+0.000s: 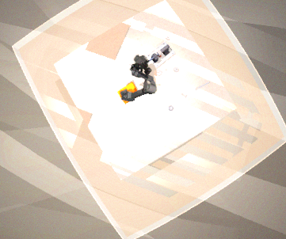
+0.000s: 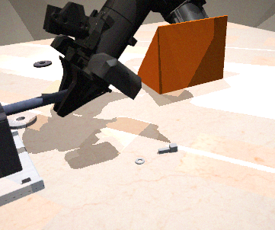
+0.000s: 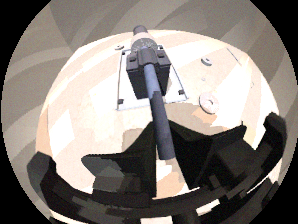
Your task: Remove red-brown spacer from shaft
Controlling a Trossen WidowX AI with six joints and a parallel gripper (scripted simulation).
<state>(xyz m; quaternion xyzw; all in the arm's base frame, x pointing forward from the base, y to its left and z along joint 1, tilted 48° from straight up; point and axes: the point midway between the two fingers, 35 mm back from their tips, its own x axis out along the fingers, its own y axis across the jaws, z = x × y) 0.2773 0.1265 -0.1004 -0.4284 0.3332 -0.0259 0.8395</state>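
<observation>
Now: gripper tip 6 cm short of the blue-grey shaft, 2 cm to the right of it and 2 cm below it. The rest, counted from my gripper tip: red-brown spacer 14 cm ahead, 4 cm to the left, 3 cm below; then small grey bolt 14 cm behind, 7 cm to the left, 5 cm below; then pale washer 11 cm to the right, 7 cm ahead, 5 cm below.
</observation>
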